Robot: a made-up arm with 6 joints.
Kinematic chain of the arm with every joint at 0, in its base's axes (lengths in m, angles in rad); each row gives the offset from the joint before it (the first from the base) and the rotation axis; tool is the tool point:
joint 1: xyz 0 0 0.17 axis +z
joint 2: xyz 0 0.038 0 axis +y
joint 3: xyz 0 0 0.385 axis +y
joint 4: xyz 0 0 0.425 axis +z
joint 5: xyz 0 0 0 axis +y
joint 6: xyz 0 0 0.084 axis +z
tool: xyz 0 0 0
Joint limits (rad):
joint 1: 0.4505..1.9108
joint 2: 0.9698..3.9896
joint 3: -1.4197..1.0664
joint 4: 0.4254..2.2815
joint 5: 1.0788..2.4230
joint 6: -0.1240..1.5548
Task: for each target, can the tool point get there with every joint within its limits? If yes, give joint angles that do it. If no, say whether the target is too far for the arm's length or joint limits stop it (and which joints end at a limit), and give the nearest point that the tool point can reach.
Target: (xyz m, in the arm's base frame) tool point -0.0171 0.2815 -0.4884
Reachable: yes | joints 1.3297 2.2046 0.8683 0.5773 1.5519 1.3628
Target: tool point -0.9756 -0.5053 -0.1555
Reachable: no: too far | nearest point -0.6748 -0.3495 -0.1258 | short by 0.340 m
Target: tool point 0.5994 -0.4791 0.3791
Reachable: no: joint limits stop it (at a limit: joint 1, joint 2, joint 3, joint 4, joint 5) | nearest point 0.1700 -0.6861 0.1354 | short by 0.535 m
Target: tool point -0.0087 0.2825 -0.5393
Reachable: yes | joints 1.2776 3.0424 -0.6619 0.7251 1.9401 0.7567
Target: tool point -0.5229 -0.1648 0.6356
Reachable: no: joint limits stop it (at a limit: joint 1, joint 2, joint 3) | nearest point -0.1490 0.0693 0.7494 | short by 0.456 m
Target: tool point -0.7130 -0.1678 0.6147
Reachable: no: joint limits stop it (at a limit: joint 1, joint 2, joint 3, joint 4) | nearest point -0.6561 -0.2395 0.1359 | short by 0.487 m
